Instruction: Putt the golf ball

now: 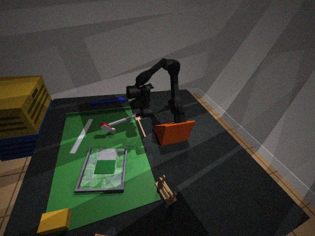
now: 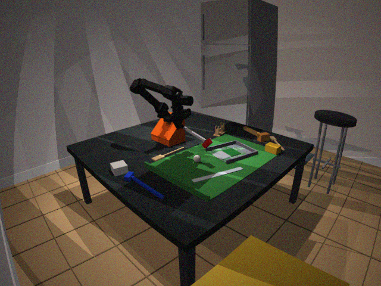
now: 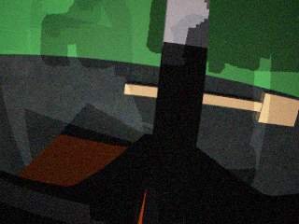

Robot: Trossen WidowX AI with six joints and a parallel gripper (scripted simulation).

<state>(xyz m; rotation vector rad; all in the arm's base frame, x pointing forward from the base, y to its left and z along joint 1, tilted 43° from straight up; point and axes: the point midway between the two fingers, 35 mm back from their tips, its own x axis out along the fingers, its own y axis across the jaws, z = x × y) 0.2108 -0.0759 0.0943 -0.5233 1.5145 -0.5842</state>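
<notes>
My gripper tip is 12 cm short of the red putter. Round my gripper tip: wooden stand: 2 cm ahead, 42 cm to the left, 11 cm below; white strip: 38 cm ahead, 10 cm to the right, 14 cm below; white golf ball: 19 cm ahead, 5 cm to the right, 12 cm below.
</notes>
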